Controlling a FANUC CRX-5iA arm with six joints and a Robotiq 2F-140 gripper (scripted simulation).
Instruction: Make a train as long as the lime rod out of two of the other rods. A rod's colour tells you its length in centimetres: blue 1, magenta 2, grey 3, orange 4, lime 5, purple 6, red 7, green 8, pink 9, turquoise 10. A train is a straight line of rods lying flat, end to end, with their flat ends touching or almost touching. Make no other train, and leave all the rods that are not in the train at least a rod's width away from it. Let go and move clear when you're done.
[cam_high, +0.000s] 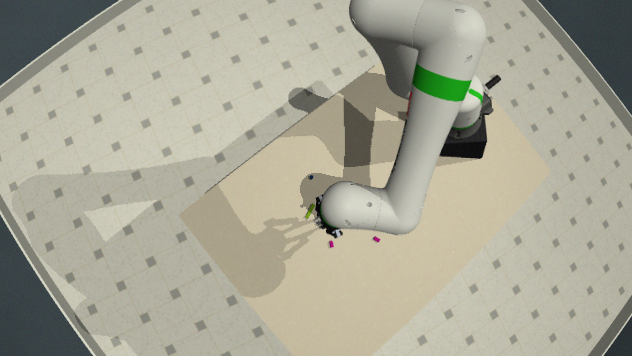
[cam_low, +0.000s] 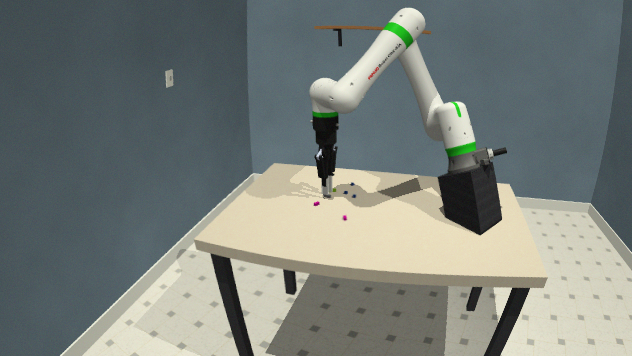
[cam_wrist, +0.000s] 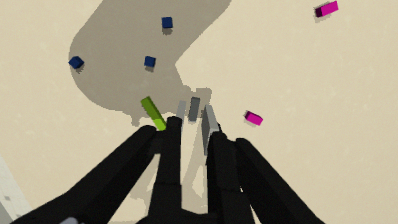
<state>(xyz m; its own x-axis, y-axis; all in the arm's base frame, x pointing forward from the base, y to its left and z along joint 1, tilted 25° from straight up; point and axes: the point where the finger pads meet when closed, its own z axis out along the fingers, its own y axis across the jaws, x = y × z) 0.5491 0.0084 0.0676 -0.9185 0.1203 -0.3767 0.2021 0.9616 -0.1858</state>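
My gripper is now 5 cm above the grey rod. From my hand the other things lie so: lime rod (5 cm to the right, 5 cm below).
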